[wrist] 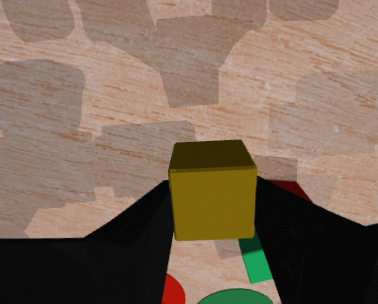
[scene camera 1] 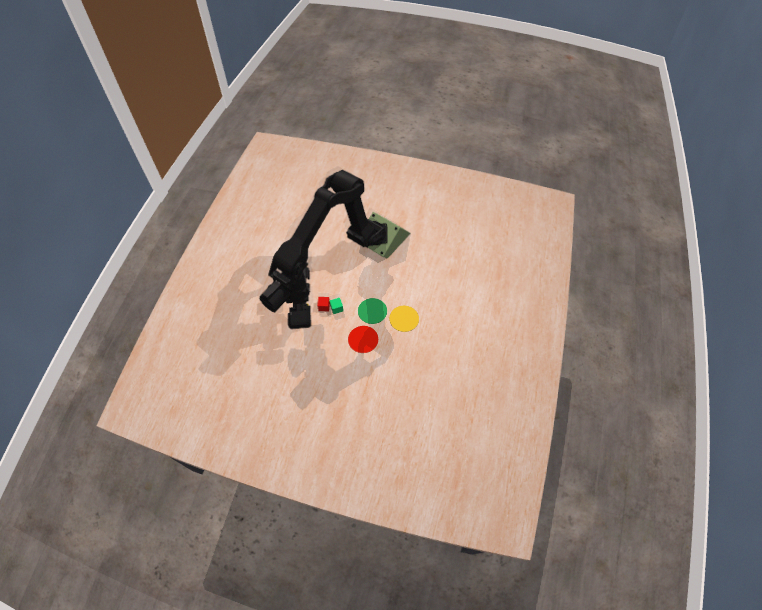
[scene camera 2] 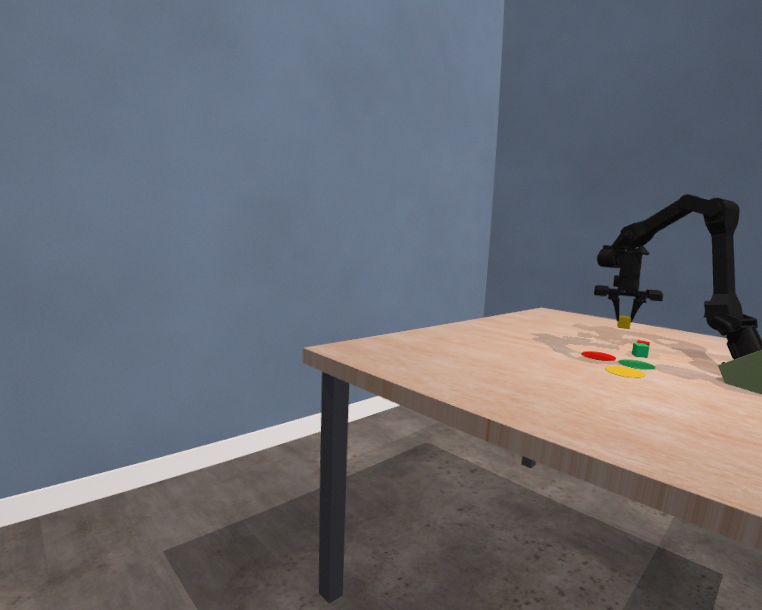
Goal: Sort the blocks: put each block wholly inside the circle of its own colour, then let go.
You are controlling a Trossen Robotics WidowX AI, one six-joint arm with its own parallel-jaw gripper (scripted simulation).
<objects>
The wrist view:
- gripper: 211, 187
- green block: 256, 265
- yellow block: 213, 184
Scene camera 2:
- gripper: 624, 321
</objects>
